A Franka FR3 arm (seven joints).
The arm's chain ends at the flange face. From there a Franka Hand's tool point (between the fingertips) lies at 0.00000 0.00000 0.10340 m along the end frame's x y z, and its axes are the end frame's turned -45 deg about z.
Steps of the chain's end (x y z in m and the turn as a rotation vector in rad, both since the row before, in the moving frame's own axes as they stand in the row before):
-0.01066, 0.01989, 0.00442, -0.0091, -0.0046, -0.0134
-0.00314, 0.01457, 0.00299, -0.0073, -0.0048, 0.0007
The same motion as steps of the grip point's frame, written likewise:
-0.02260, 0.00686, 0.00441, -0.0032, -0.0097, -0.0134
-0.01341, 0.00826, 0.00299, -0.0018, -0.0086, 0.0007

